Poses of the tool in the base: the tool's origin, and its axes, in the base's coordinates. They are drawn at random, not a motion.
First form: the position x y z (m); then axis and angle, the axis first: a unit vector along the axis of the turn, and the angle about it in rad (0 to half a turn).
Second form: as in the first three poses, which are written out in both.
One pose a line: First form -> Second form
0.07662 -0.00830 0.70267 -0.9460 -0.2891 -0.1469 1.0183 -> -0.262 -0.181 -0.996 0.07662 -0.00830 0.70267
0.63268 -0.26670 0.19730 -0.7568 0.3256 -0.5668 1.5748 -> -0.510 0.858 -1.062 0.63268 -0.26670 0.19730
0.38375 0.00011 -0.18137 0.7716 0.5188 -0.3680 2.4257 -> -1.273 -0.158 2.122 0.38375 0.00011 -0.18137
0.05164 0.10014 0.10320 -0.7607 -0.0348 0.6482 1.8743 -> 0.912 -0.739 -1.230 0.05164 0.10014 0.10320
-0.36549 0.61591 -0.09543 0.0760 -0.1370 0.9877 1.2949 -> 1.290 -0.077 0.173 -0.36549 0.61591 -0.09543
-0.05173 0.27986 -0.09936 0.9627 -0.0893 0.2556 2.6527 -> 0.316 0.435 2.564 -0.05173 0.27986 -0.09936
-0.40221 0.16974 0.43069 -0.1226 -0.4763 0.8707 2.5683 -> 2.720 -0.472 0.898 -0.40221 0.16974 0.43069
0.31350 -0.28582 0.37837 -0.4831 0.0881 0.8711 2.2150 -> 1.859 -0.647 -0.692 0.31350 -0.28582 0.37837
